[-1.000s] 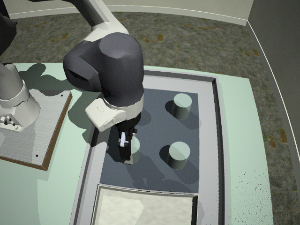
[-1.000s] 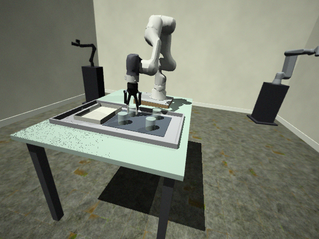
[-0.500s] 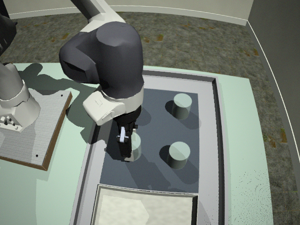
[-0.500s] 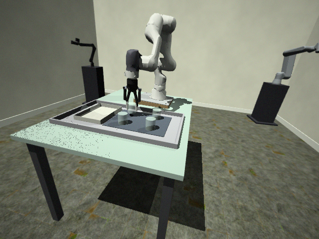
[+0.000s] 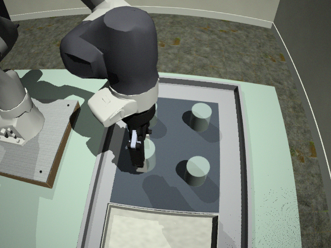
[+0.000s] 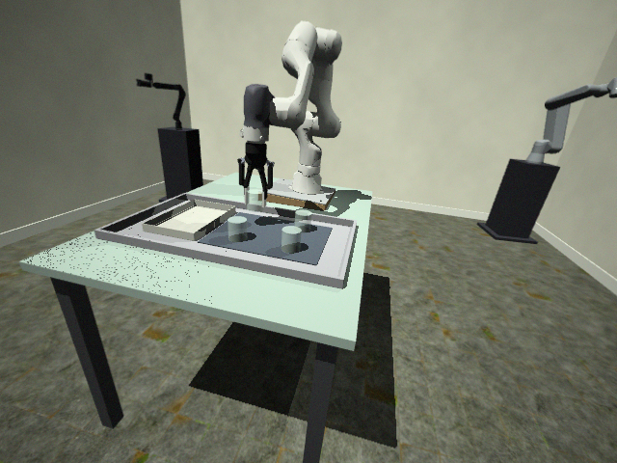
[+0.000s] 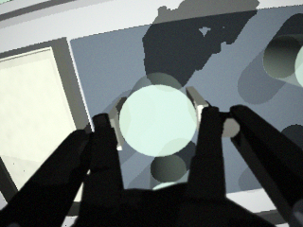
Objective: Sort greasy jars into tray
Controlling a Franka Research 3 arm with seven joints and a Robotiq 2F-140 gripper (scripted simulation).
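The tray is 40 mm ahead of my hand, 230 mm to the right of it and 100 mm below it. From my hand the other things lie so: dark drying mat 80 mm ahead, 80 mm to the left, 110 mm below.
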